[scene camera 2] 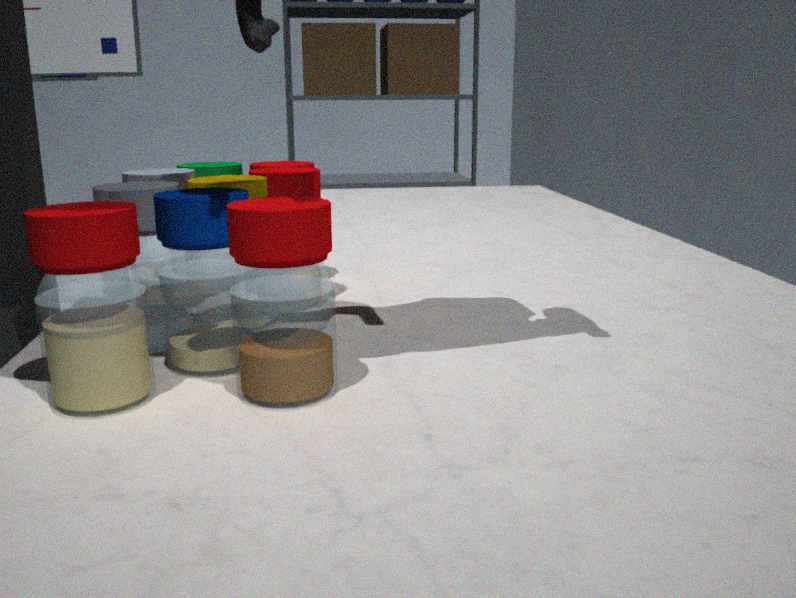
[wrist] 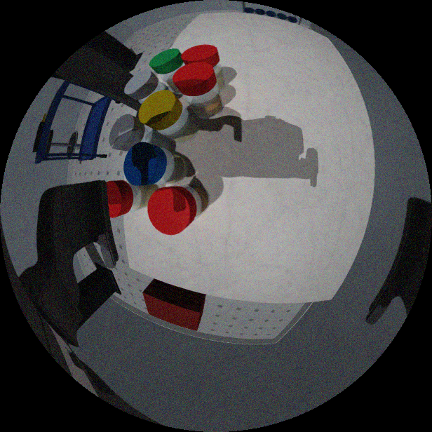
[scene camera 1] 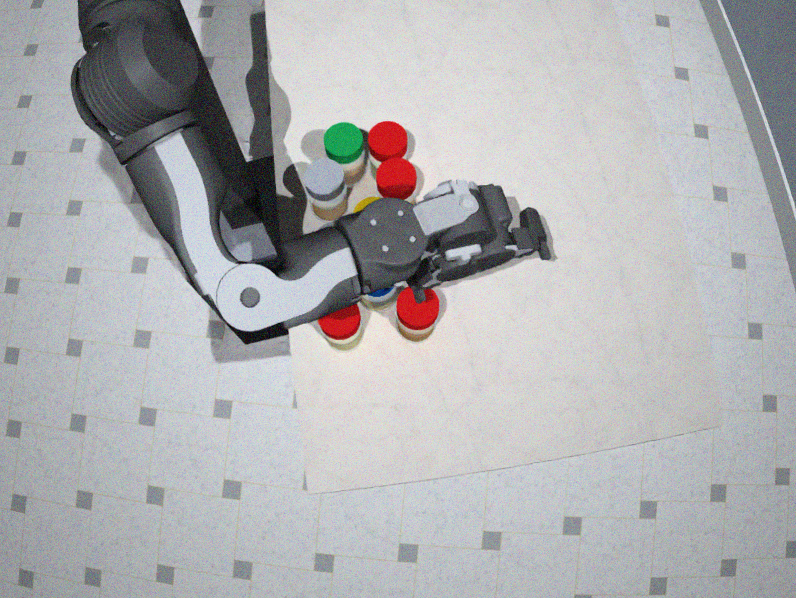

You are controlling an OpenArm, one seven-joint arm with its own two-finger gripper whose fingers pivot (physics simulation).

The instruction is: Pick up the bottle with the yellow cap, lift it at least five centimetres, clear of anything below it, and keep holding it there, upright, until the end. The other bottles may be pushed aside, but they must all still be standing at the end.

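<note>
The bottle with the yellow cap (scene camera 1: 367, 205) (scene camera 2: 256, 186) (wrist: 160, 107) stands upright among the others; in scene camera 1 the arm hides most of it. A blue-capped bottle (scene camera 1: 381, 294) (scene camera 2: 193, 218) (wrist: 132, 159) and a grey-capped one (scene camera 2: 119, 200) (wrist: 122, 131) stand close to it. My gripper (scene camera 1: 482, 271) (wrist: 227, 253) is open, with fingers spread wide and nothing between them. It is above the table, to the right of the yellow cap in scene camera 1. One finger is over the front right red-capped bottle (scene camera 1: 417, 310) (scene camera 2: 279, 233) (wrist: 170, 212) in that view.
Behind the yellow cap stand a green-capped bottle (scene camera 1: 343, 138) (wrist: 166, 59), another grey-capped one (scene camera 1: 324, 177) (wrist: 141, 84) and two red-capped ones (scene camera 1: 388, 137) (scene camera 1: 395, 177). Another red-capped bottle (scene camera 1: 339, 323) (scene camera 2: 83, 238) stands at the front left. All look upright.
</note>
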